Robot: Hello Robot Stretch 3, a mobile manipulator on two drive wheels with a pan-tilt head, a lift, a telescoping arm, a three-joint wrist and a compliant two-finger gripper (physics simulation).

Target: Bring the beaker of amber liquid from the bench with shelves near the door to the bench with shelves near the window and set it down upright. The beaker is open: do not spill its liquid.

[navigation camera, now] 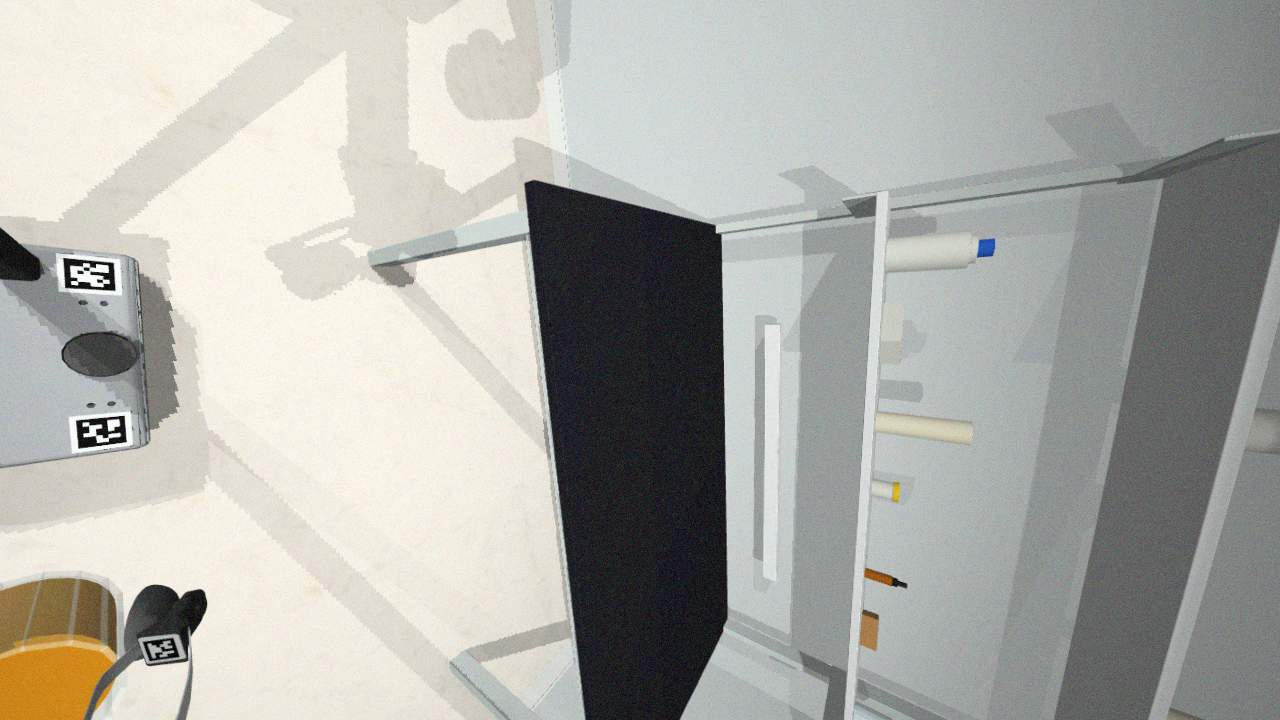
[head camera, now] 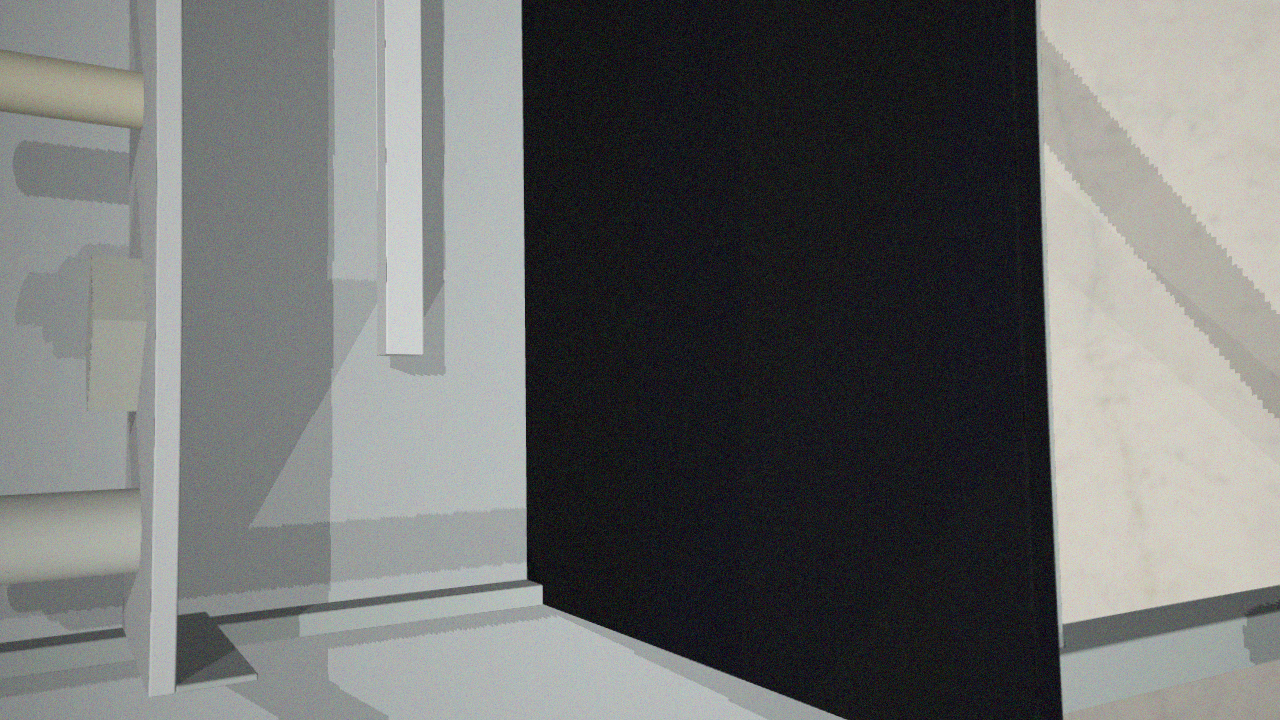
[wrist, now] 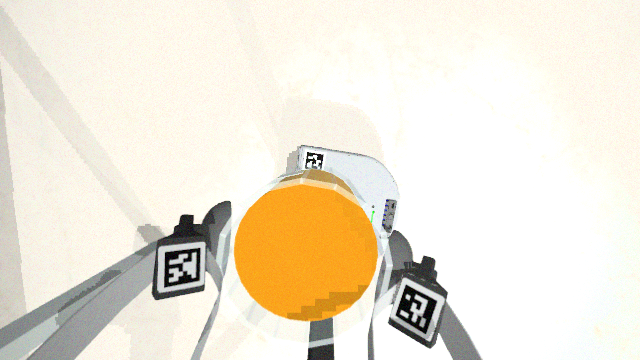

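Observation:
The beaker of amber liquid [wrist: 305, 250] [navigation camera: 53, 680] is between the two fingers of my gripper [wrist: 307, 241], in the air above the floor. In the wrist view its open rim faces the camera and the amber surface lies inside the glass walls; it looks upright. My gripper is shut on it. In the navigation view the beaker and one finger show at the lower left, and the rest is cut off. A bench with a black top [head camera: 778, 358] [navigation camera: 635, 429] and shelves stands apart from the beaker. I cannot tell whether it is the window or the door bench.
The bench's shelf [head camera: 165, 358] [navigation camera: 866, 447] holds a white bottle with a blue cap [navigation camera: 930, 252], a cream cylinder [navigation camera: 926, 428], a small yellow-capped vial [navigation camera: 886, 489] and an orange pen [navigation camera: 884, 577]. A grey bench leg [navigation camera: 447, 240] reaches over the floor. My base [navigation camera: 53, 376] [wrist: 350, 167] is on the floor.

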